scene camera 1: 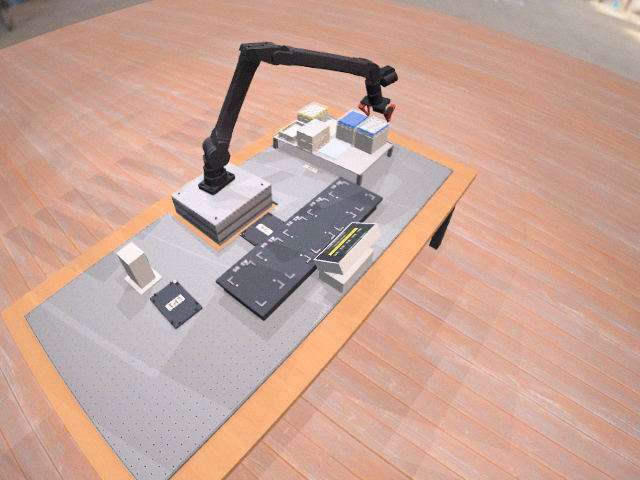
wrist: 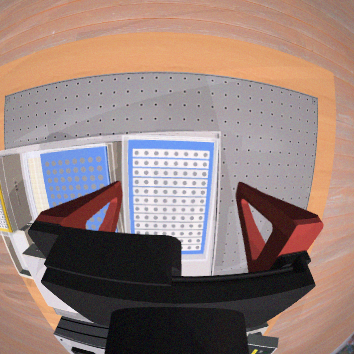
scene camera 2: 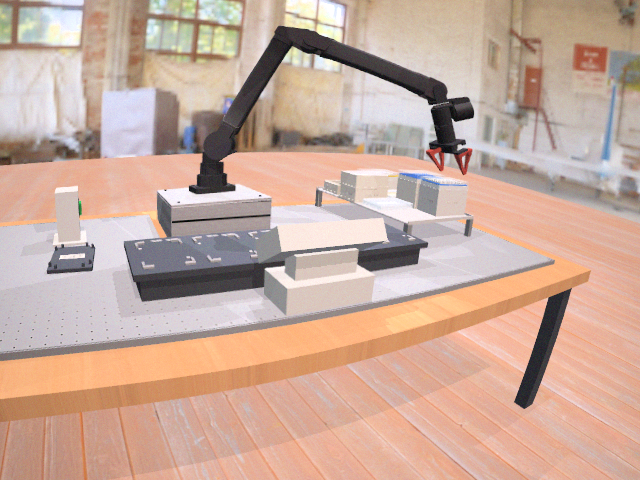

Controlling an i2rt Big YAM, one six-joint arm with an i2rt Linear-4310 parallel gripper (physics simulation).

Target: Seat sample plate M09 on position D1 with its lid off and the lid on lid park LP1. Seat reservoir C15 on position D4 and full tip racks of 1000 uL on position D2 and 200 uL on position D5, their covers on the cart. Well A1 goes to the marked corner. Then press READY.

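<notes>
My gripper (scene camera 2: 453, 172), (wrist: 178, 187): open, holding nothing. White stand (scene camera 2: 66, 198). Cart shelf (scene camera 1: 355, 160), (scene camera 2: 404, 216). LP1 lid pad (scene camera 1: 173, 301), (scene camera 2: 76, 258).
</notes>
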